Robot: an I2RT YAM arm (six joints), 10 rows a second.
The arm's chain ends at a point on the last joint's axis. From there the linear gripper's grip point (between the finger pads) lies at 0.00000 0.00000 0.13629 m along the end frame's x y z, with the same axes.
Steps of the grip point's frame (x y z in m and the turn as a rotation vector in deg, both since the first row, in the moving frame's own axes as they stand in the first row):
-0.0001 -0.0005 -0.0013 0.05 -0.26 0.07
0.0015 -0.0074 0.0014 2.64 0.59 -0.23
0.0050 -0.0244 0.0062 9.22 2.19 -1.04
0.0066 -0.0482 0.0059 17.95 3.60 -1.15
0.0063 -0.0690 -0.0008 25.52 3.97 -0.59
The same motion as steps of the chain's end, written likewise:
0.0005 -0.0004 -0.0013 0.05 -0.26 0.07
0.0001 -0.0011 0.0016 2.64 0.59 -0.23
0.0000 -0.0025 0.0081 9.22 2.19 -1.04
-0.0014 -0.0061 0.0128 17.95 3.60 -1.15
-0.0025 -0.0103 0.0128 25.52 3.97 -0.59

